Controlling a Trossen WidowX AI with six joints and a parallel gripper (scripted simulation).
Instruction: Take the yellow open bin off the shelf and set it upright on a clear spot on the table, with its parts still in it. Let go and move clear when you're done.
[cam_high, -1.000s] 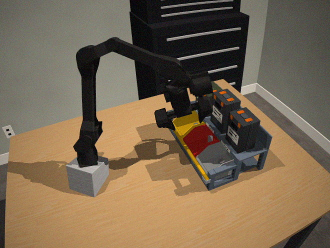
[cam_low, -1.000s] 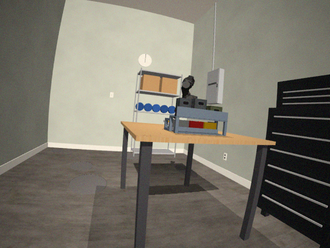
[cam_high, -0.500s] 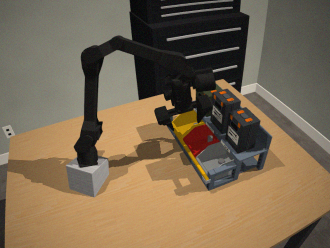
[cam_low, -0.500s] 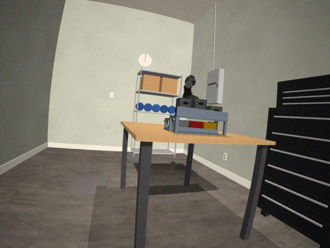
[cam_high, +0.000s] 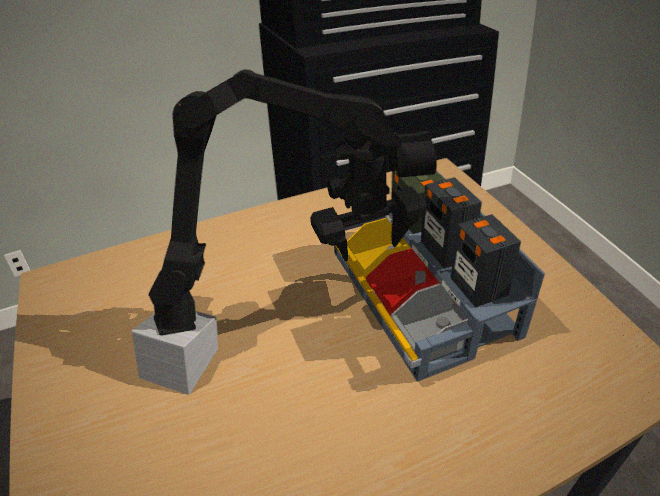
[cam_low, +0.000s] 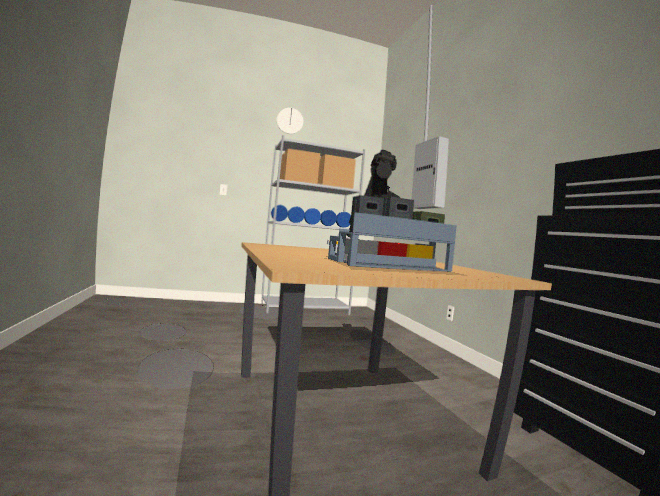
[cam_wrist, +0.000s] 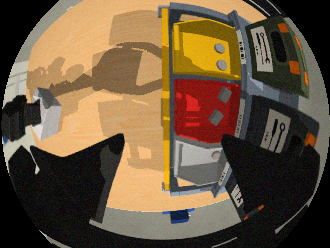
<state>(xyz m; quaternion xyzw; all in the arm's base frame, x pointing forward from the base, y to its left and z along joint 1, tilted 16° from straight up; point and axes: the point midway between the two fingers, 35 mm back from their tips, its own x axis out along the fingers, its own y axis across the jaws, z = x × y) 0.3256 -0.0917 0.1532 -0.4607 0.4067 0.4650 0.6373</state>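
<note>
Now: hand 12 cm above the long yellow strip. The rest, counted from my hand: red bin 14 cm below, 9 cm ahead; grey bin 14 cm below, 11 cm to the right, 8 cm ahead; yellow open bin 14 cm below, 11 cm to the left, 9 cm ahead.
</note>
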